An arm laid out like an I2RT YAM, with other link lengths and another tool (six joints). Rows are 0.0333 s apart.
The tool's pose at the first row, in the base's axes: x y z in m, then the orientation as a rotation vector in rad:
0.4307 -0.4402 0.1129 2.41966 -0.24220 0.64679
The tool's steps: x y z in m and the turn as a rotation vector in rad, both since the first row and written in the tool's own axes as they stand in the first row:
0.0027 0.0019 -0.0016 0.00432 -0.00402 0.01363
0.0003 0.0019 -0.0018 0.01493 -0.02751 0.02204
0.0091 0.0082 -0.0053 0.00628 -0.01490 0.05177
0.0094 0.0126 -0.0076 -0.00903 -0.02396 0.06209
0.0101 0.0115 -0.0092 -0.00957 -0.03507 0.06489
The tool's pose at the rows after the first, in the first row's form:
0.4318 -0.4408 0.1164 2.42561 -0.25941 0.64921
0.4297 -0.4406 0.1153 2.44467 -0.27667 0.62754
0.4339 -0.4436 0.1254 2.43194 -0.31030 0.65358
0.4318 -0.4457 0.1294 2.42053 -0.33061 0.64311
0.4322 -0.4439 0.1303 2.42404 -0.33878 0.63083

